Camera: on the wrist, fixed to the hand. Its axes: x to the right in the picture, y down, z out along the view.
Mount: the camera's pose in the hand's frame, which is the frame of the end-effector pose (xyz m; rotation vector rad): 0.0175 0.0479 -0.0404 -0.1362 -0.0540 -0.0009
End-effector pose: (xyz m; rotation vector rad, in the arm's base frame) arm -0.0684 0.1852 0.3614 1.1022 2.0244 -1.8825
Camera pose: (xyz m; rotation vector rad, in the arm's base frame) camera -0.0377 0.2259 0.3210 1.0054 2.0882 -1.7260
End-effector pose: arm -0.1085 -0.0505 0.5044 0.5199 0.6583 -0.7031
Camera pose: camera -0.0785 -0.0009 0.4748 0.3740 0.6508 -0.6658
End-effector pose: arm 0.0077 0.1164 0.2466 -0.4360 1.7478 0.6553
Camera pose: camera -0.0562 0.1287 0.2469 -0.5083 1.6578 0.7816
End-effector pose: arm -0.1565 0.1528 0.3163 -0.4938 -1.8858 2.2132
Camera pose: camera -0.1544 0.1879 0.2616 -0.4589 -2.0738 2.1276
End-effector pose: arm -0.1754 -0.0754 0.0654 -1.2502 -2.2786 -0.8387
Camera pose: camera -0.1409 -0.0720 0.1205 -1.3457 -2.2972 -0.9863
